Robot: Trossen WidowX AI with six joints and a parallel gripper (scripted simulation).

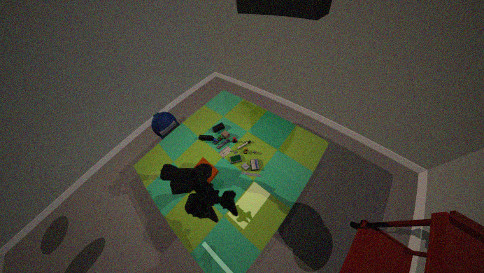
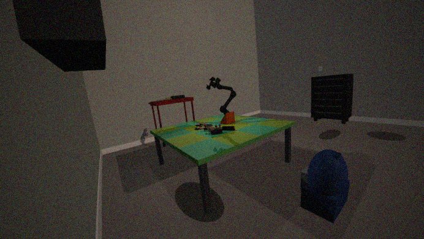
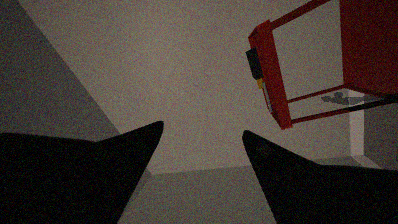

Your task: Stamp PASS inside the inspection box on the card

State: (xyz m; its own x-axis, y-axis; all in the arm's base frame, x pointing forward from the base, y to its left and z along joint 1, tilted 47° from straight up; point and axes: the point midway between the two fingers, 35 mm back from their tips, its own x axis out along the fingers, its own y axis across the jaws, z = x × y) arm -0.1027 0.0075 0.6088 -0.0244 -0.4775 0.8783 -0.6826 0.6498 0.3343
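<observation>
My gripper tip is 320 mm short of the green stamp, 620 mm to the right of it and 540 mm above it. Round my gripper tip: thin strip 270 mm ahead, 200 mm to the left, 560 mm below; then stamp pad 340 mm ahead, 230 mm to the left, 550 mm below; then grey block 280 mm ahead, 270 mm to the left, 540 mm below.
</observation>
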